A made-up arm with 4 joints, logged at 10 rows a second.
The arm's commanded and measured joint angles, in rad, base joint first. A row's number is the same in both.
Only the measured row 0 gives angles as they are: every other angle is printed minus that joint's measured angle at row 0.
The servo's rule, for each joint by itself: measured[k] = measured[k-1] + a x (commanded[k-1-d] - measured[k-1]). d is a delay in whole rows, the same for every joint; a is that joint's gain. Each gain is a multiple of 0.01, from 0.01 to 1. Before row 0 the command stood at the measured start. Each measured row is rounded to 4 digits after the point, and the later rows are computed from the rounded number. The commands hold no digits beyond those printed.
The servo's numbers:
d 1
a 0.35 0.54 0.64 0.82
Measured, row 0:
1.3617 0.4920 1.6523 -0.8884
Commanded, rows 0 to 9:
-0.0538 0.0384 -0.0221 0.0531
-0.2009 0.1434 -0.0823 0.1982
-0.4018 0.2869 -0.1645 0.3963
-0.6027 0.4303 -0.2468 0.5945
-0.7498 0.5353 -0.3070 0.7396
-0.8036 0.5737 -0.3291 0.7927
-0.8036 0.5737 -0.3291 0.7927
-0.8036 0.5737 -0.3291 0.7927
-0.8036 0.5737 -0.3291 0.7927
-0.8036 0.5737 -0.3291 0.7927
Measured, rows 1 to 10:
0.0000 0.0000 0.0000 0.0000
-0.0188 0.0207 -0.0141 0.0435
-0.0825 0.0870 -0.0577 0.1704
-0.1943 0.1949 -0.1261 0.3556
-0.3372 0.3220 -0.2033 0.5515
-0.4816 0.4372 -0.2697 0.7057
-0.5943 0.5109 -0.3077 0.7770
-0.6676 0.5448 -0.3214 0.7899
-0.7152 0.5604 -0.3263 0.7922
-0.7461 0.5676 -0.3281 0.7926

